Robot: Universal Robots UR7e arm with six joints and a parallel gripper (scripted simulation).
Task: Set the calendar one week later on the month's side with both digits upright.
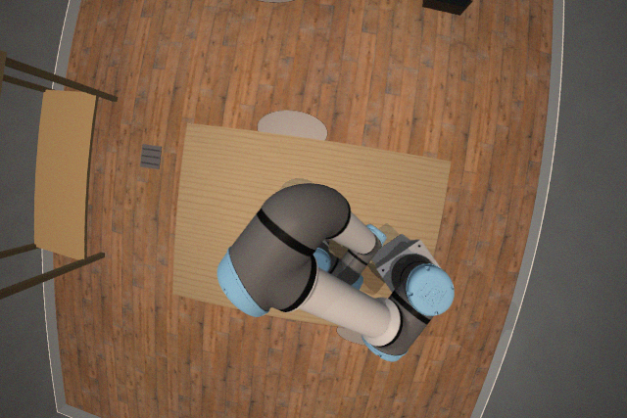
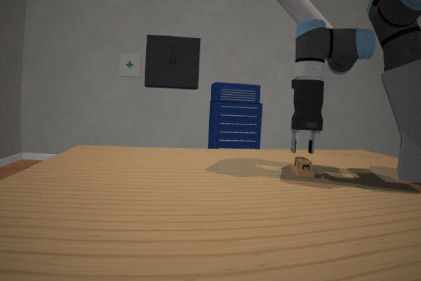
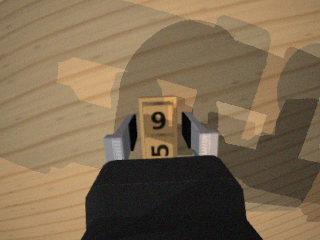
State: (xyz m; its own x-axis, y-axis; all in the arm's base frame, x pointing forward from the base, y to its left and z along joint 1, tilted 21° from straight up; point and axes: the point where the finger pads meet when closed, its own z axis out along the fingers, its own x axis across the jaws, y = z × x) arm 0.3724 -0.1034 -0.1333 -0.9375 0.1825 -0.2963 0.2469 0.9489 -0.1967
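Right now the wooden date cube is 5 cm below my hand. The rest, counted from my hand: wooden calendar tray: 2 cm to the left, 6 cm below.
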